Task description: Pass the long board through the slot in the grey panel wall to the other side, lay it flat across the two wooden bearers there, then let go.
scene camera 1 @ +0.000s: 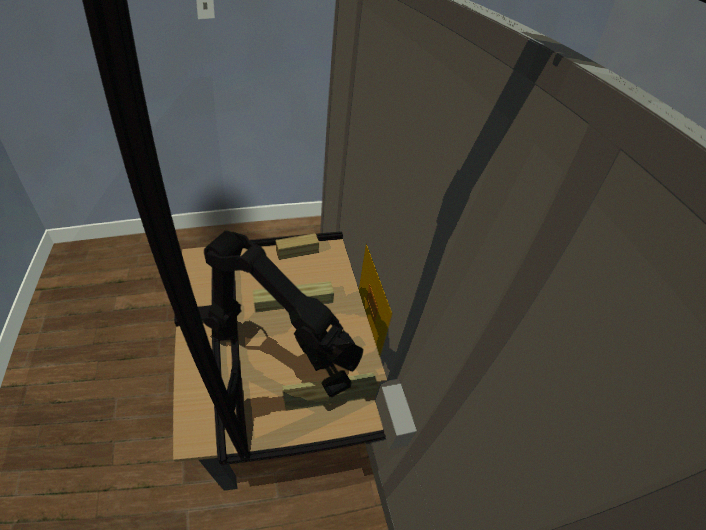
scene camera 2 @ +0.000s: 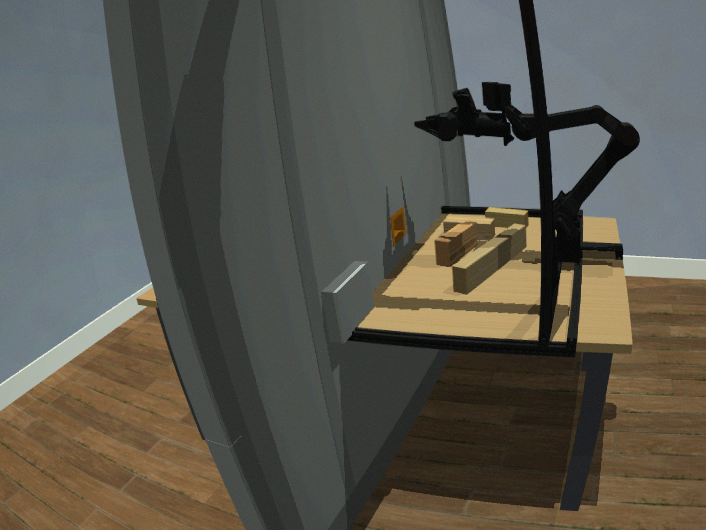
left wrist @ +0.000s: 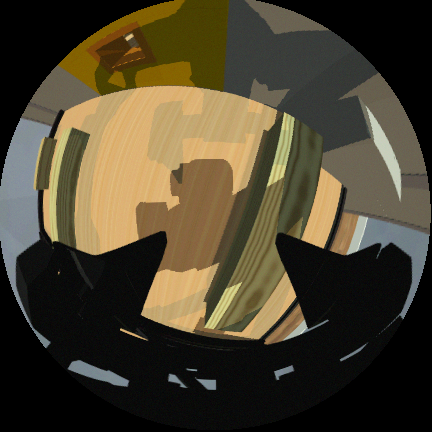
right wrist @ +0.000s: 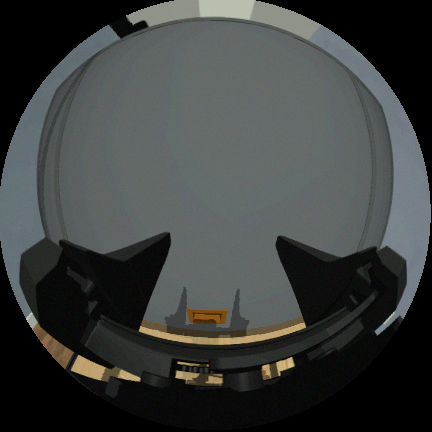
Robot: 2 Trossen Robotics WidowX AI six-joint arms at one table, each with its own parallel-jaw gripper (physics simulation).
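Where they show: left gripper, fingertip midpoint: (scene camera 1: 326, 373) (left wrist: 222, 238); right gripper, fingertip midpoint: (scene camera 2: 420, 121) (right wrist: 225, 240); left arm's base at its link origin: (scene camera 1: 224, 331); right arm's base at its link origin: (scene camera 2: 568, 257).
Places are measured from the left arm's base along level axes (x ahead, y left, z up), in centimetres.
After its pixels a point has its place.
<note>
The long board (scene camera 1: 364, 387) {x 35.3, y -25.2, z 2.7 cm} (left wrist: 262, 250) {x 26.4, y -22.9, z 2.8 cm} lies on the table near the grey panel wall (scene camera 1: 484, 285) {x 43.3, y -38.4, z 56.4 cm} (scene camera 2: 342, 142) {x 48.2, y -25.1, z 32.3 cm} (right wrist: 215, 125) {x 48.3, y -1.2, z 44.7 cm}. My left gripper (scene camera 1: 335, 376) {x 26.4, y -19.3, z 2.9 cm} (left wrist: 222, 238) {x 26.4, y -19.3, z 2.9 cm} is open and empty above this board, tilted down, with the board showing between and beyond its fingers. The slot's orange frame (scene camera 1: 373, 296) {x 43.1, y -1.5, z 10.1 cm} (left wrist: 146, 47) {x 43.1, y -5.7, z 6.1 cm} (scene camera 2: 399, 211) {x 48.5, y -0.1, z 10.0 cm} (right wrist: 191, 316) {x 48.5, y -5.2, z 6.7 cm} is low in the wall. In scene camera 2, a brown wooden piece (scene camera 2: 447, 251) {x 61.4, y -4.9, z 2.0 cm} and a longer pale one (scene camera 2: 479, 268) {x 71.1, y -13.6, z 1.9 cm} lie on the table; which pieces are the bearers I cannot tell. My right gripper (scene camera 2: 418, 124) {x 56.5, y 0.0, z 32.6 cm} (right wrist: 225, 240) {x 56.5, y 0.0, z 32.6 cm} is open and empty, high above the table.
A second pale beam (scene camera 1: 293, 297) (left wrist: 66, 185) {x 24.3, y 7.3, z 0.6 cm} and a short block (scene camera 1: 297, 246) {x 25.7, y 29.3, z 2.8 cm} (left wrist: 45, 162) {x 26.5, y 29.3, z 0.3 cm} lie farther back. Another block (scene camera 2: 506, 215) {x 71.5, y 24.7, z 1.8 cm} lies at the back in scene camera 2. A pale box-like piece (scene camera 1: 399, 409) {x 40.8, y -35.2, z 8.1 cm} (scene camera 2: 346, 299) {x 51.2, y -38.2, z 5.1 cm} juts at the wall. Black posts (scene camera 1: 142, 171) {x 3.2, y -38.0, z 77.5 cm} (scene camera 2: 541, 171) {x 88.3, y -38.0, z 29.4 cm} stand beside the arms.
</note>
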